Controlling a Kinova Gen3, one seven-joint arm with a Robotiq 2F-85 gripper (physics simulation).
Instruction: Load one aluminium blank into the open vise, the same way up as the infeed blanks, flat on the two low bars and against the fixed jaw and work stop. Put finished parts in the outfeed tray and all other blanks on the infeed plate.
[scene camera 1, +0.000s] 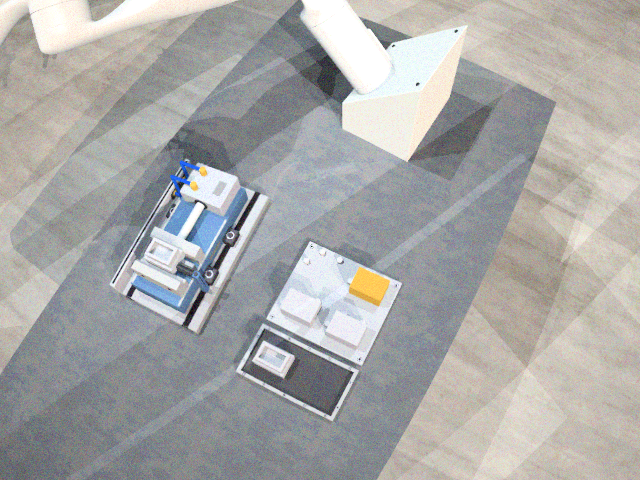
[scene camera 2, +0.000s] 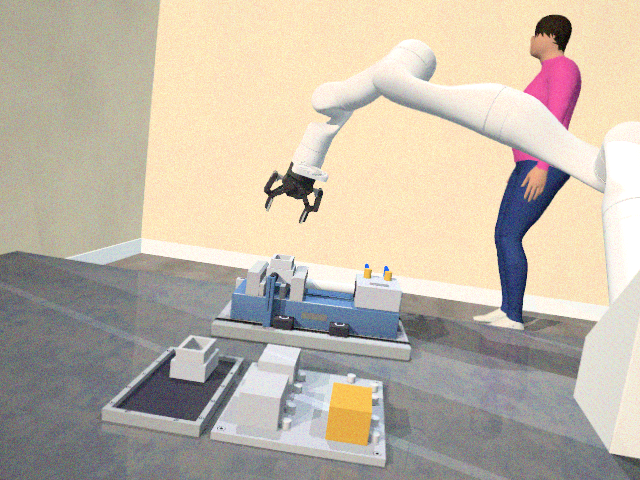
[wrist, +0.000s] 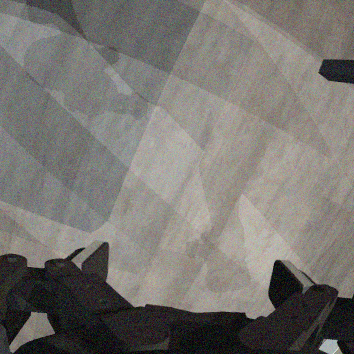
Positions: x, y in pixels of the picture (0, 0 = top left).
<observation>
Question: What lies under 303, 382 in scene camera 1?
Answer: An outfeed tray.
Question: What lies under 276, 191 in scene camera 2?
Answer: The gripper.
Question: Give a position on a brass blank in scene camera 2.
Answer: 350, 410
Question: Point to a brass blank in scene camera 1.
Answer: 366, 285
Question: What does the gripper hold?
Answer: Nothing.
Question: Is the gripper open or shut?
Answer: Open.
</observation>
